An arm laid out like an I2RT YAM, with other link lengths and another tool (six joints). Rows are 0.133 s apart.
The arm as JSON. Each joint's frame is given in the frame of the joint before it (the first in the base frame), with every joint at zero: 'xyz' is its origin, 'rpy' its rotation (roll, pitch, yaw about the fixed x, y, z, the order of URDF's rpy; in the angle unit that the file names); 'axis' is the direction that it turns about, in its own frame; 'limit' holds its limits. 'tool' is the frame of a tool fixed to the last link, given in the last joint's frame.
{
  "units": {
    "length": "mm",
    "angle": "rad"
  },
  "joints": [
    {
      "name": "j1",
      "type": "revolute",
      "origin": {
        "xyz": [
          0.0,
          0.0,
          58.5
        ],
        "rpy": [
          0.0,
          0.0,
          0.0
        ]
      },
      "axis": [
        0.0,
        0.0,
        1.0
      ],
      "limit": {
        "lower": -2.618,
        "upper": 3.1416
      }
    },
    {
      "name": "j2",
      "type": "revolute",
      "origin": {
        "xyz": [
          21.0,
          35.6,
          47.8
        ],
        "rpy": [
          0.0,
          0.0,
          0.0
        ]
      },
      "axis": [
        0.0,
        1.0,
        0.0
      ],
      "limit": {
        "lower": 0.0,
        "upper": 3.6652
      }
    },
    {
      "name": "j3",
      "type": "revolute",
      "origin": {
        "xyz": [
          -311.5,
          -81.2,
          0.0
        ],
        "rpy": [
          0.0,
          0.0,
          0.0
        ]
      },
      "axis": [
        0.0,
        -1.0,
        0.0
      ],
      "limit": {
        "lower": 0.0,
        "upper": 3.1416
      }
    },
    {
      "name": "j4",
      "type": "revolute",
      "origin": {
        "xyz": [
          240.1,
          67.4,
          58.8
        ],
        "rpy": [
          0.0,
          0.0,
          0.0
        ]
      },
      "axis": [
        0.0,
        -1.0,
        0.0
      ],
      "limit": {
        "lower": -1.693,
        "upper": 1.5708
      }
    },
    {
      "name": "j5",
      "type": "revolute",
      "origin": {
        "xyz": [
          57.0,
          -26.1,
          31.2
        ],
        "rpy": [
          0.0,
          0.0,
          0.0
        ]
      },
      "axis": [
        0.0,
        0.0,
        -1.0
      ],
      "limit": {
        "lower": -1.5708,
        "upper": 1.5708
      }
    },
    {
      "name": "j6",
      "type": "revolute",
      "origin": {
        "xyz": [
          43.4,
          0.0,
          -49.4
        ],
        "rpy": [
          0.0,
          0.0,
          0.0
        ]
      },
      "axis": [
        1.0,
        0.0,
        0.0
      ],
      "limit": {
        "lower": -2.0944,
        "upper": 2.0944
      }
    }
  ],
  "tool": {
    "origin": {
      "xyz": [
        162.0,
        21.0,
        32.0
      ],
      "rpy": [
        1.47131,
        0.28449,
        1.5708
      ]
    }
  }
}
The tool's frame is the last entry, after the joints.
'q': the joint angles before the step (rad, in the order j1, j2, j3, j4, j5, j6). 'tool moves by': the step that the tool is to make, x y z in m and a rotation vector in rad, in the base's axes. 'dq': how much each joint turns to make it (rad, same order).
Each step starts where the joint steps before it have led.
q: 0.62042, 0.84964, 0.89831, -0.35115, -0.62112, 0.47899
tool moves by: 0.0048, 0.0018, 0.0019, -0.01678, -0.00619, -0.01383
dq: 0.01207, 0.01774, 0.02495, -0.01798, 0.02990, -0.01042
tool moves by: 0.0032, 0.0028, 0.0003, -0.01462, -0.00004, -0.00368
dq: 0.01107, 0.01840, 0.01895, -0.01353, 0.01770, -0.00783
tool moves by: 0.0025, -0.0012, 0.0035, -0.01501, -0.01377, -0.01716
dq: 0.00859, 0.00406, 0.02481, -0.02562, 0.03091, -0.01283
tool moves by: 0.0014, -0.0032, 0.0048, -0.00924, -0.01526, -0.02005
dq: 0.00486, -0.00451, 0.02216, -0.02465, 0.02895, -0.00886
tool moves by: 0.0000, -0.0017, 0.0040, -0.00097, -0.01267, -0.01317
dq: 0.01175, -0.00629, 0.01090, -0.00789, 0.02635, -0.00019
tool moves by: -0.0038, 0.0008, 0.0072, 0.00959, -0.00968, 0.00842
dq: 0.01426, -0.00306, 0.01628, -0.00413, 0.00512, 0.00356
